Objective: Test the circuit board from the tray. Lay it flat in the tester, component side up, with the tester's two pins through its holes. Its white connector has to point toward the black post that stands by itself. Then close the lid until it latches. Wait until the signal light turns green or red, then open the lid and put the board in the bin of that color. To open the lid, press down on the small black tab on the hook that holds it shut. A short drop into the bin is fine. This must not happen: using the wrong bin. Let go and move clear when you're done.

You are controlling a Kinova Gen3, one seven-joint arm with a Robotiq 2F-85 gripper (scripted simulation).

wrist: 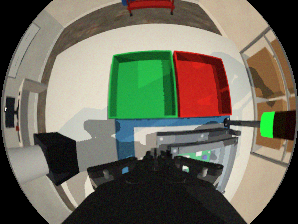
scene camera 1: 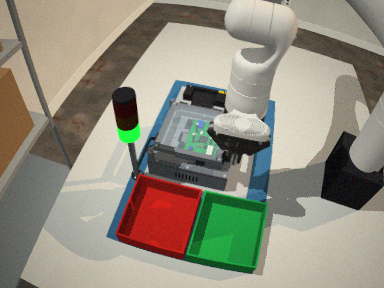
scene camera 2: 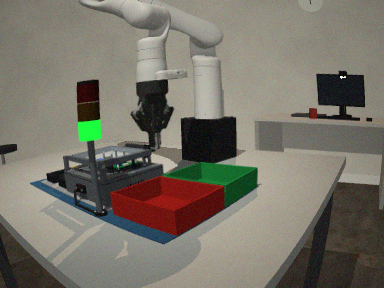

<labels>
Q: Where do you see a red bin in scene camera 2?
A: At 195, 202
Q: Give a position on a green bin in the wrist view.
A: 142, 83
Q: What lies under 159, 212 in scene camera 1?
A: A red bin.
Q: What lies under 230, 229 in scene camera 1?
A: A green bin.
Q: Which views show my gripper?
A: The wrist view, scene camera 1 and scene camera 2: all of them.
</labels>
